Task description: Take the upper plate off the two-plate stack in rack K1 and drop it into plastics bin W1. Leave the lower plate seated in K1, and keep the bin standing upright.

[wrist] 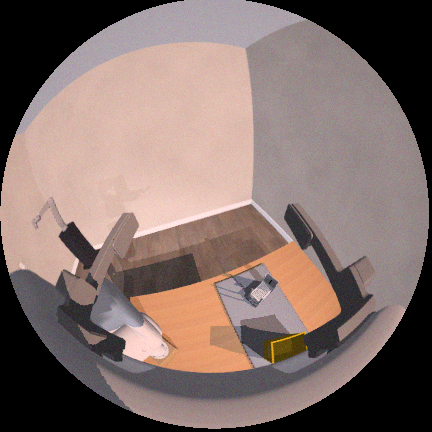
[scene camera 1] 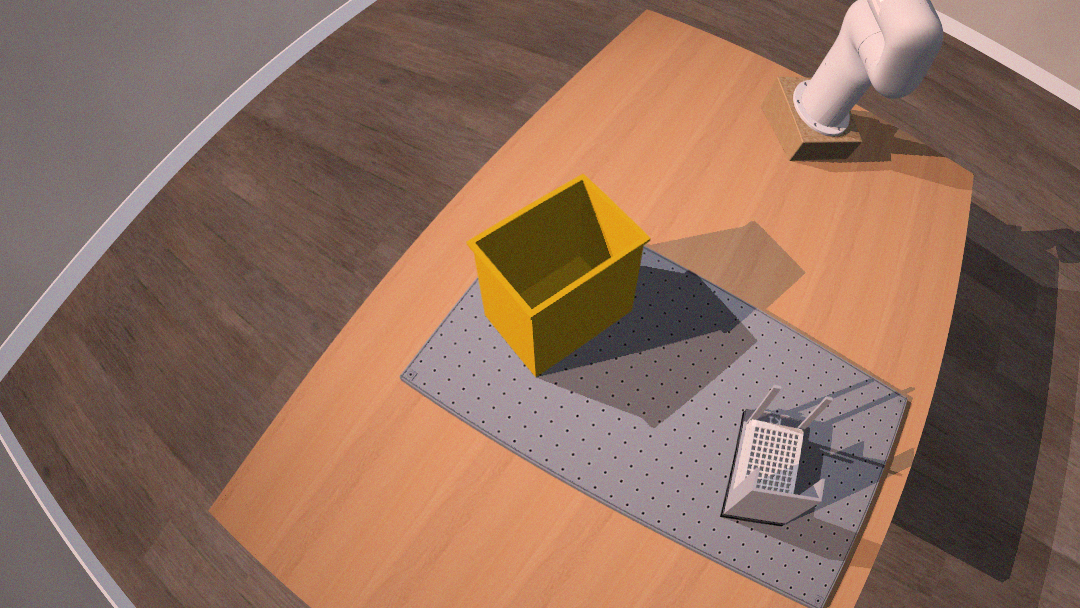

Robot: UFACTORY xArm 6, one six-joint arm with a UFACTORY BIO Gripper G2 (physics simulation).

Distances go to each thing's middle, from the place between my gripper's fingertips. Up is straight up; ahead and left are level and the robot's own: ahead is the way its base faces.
I see my gripper 68 cm above the yellow bin W1 (scene camera 1: 553, 275), 33 cm to the left of it and 18 cm short of it.
